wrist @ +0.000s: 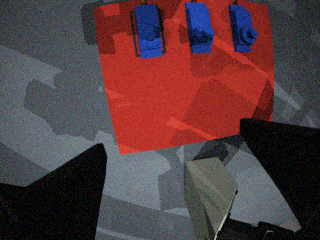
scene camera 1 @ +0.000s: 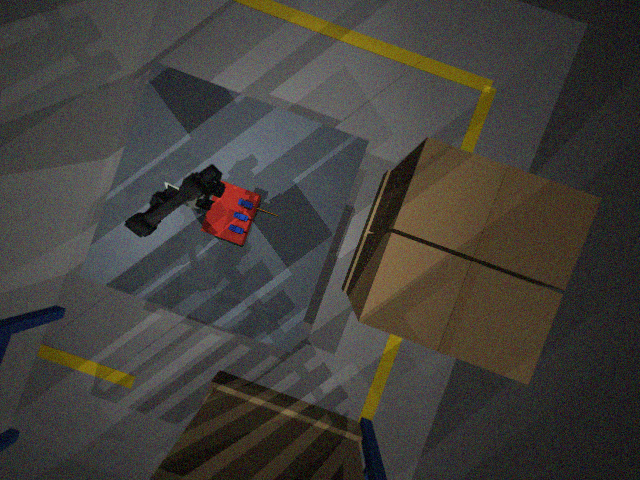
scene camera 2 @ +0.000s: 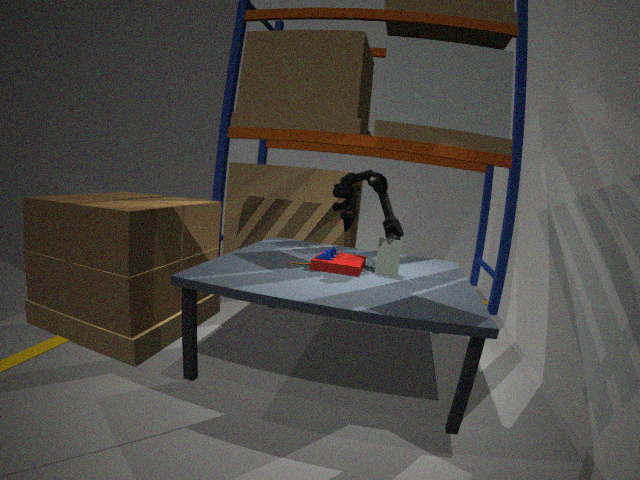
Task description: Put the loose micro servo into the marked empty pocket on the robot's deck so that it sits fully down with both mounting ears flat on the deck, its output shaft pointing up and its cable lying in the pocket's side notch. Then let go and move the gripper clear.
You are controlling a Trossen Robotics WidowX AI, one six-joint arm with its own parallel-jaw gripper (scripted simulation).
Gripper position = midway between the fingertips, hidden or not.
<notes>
My gripper (wrist: 175,138) is open, with nothing in its grasp. Further things: a red robot deck (scene camera 2: 346,264).
The red robot deck also shows in the wrist view (wrist: 180,97).
</notes>
